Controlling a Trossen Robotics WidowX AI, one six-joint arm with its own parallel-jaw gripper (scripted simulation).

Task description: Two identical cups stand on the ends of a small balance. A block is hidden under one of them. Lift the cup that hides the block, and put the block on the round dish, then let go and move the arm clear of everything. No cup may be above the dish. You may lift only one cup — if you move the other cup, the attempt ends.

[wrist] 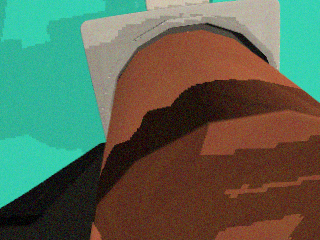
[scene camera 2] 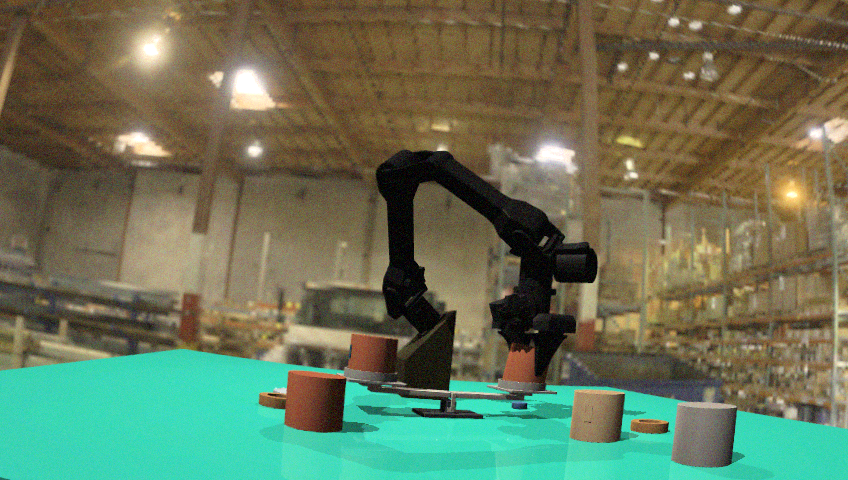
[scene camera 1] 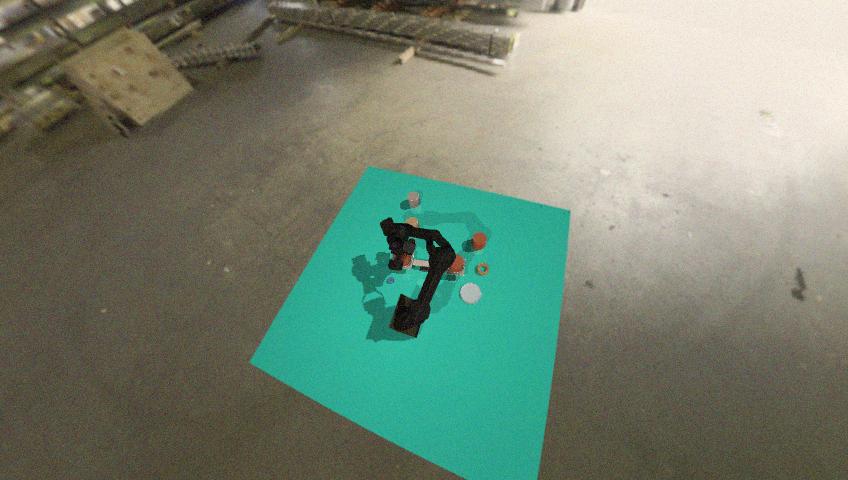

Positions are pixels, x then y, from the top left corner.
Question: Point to a grey cylinder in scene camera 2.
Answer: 704, 432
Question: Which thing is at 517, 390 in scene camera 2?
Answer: A small balance.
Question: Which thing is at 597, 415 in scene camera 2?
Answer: A tan cylinder.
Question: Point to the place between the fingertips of my gripper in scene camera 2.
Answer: At 526, 373
